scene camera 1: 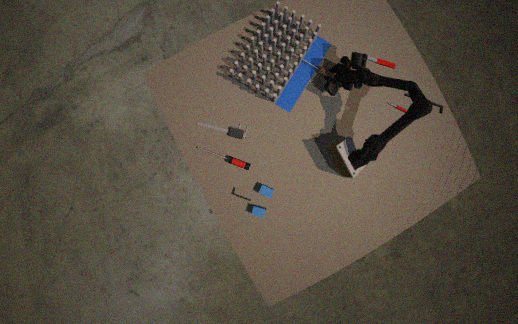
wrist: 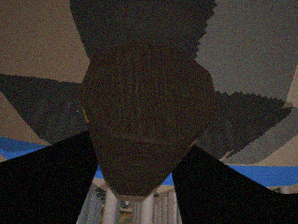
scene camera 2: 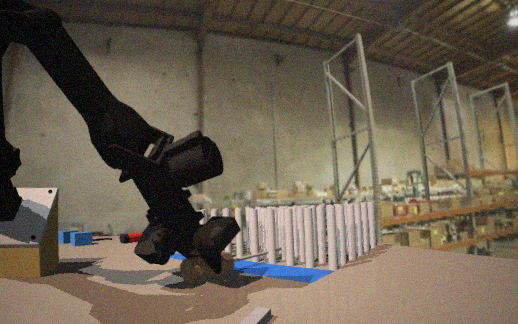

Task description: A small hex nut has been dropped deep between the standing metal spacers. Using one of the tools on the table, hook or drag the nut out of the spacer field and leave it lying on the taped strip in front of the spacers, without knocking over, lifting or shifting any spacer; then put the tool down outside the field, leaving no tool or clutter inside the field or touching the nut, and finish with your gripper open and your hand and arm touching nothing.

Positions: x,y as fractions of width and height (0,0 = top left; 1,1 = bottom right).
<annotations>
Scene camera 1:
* blue taped strip: 0.57,0.27
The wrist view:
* my gripper: 0.46,0.62
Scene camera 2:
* my gripper: 0.41,0.83
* blue taped strip: 0.60,0.85
</annotations>
